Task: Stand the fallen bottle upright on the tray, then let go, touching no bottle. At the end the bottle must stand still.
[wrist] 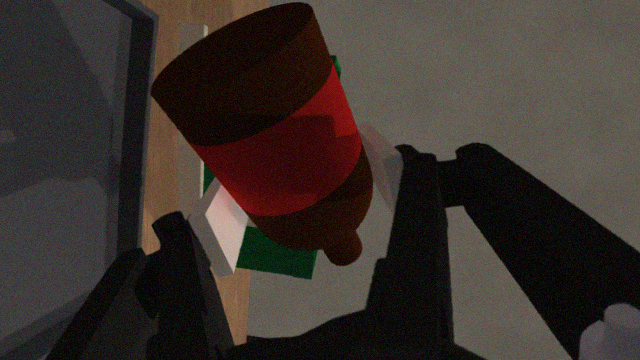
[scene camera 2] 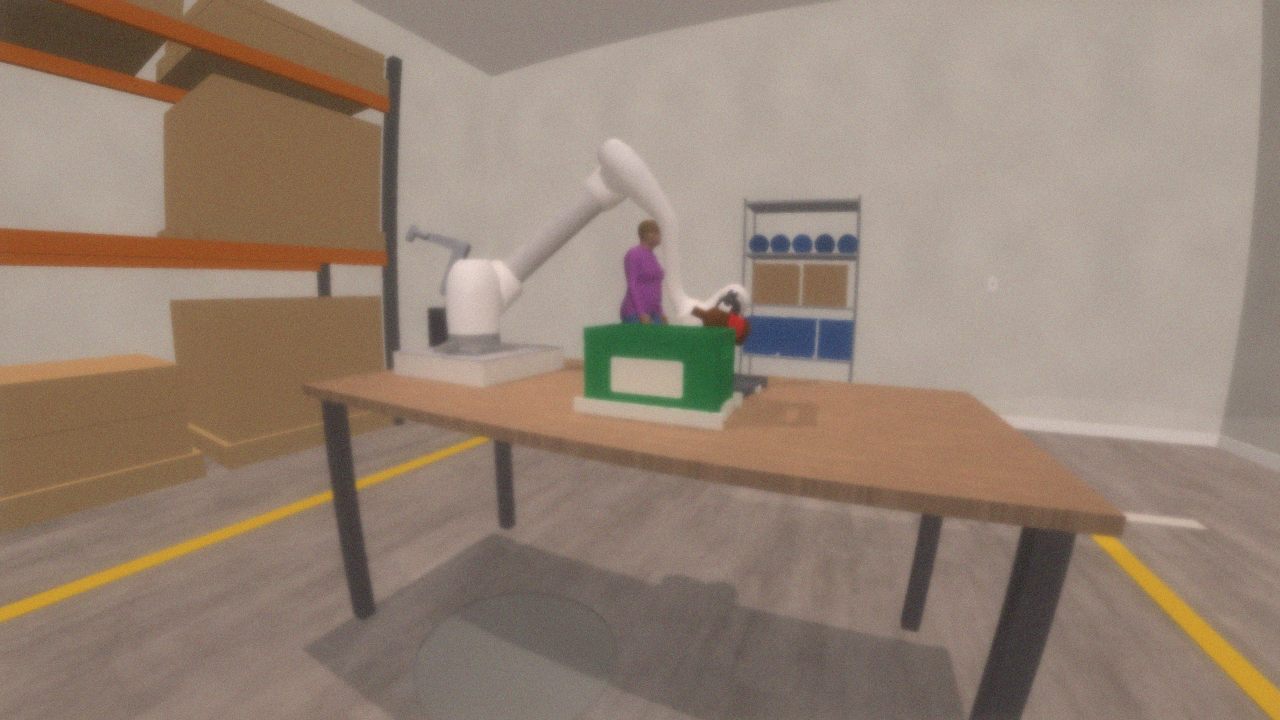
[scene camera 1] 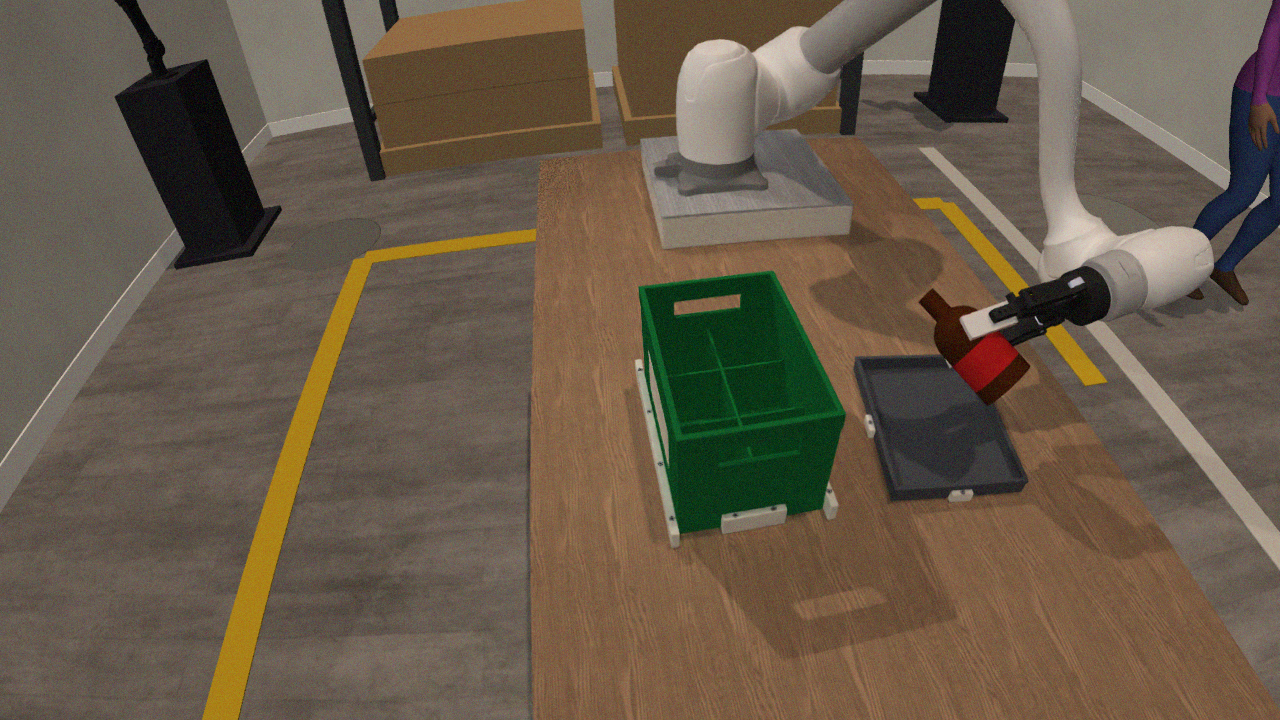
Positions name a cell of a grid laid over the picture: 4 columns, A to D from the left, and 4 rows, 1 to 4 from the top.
Scene:
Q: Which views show the brown bottle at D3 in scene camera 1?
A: The wrist view, scene camera 2 and scene camera 1: all of them.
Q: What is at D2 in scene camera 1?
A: My gripper.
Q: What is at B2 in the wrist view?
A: A brown bottle.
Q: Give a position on a brown bottle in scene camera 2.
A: C2

